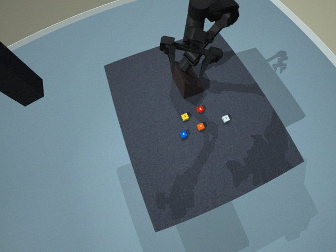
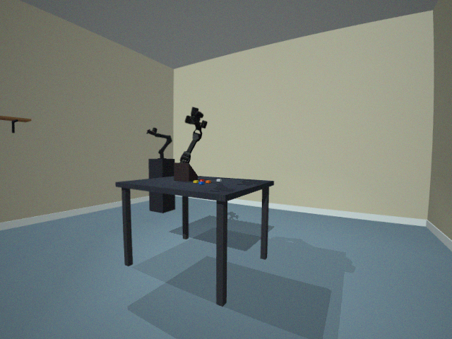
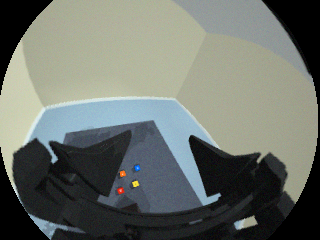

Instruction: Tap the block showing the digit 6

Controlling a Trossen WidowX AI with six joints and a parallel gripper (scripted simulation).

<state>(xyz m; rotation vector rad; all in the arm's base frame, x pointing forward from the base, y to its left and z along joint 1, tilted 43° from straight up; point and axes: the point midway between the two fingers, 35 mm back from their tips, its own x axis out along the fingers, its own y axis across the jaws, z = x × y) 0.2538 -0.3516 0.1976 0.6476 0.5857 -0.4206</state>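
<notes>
Now: gripper tip 6 cm past the red block, 14 cm to the right of it and 47 cm above it. Also, from my gripper tip: blue block: 3 cm ahead, 1 cm to the right, 47 cm below; yellow block: 6 cm behind, 4 cm to the left, 47 cm below; orange block: 3 cm ahead, 9 cm to the left, 47 cm below.
</notes>
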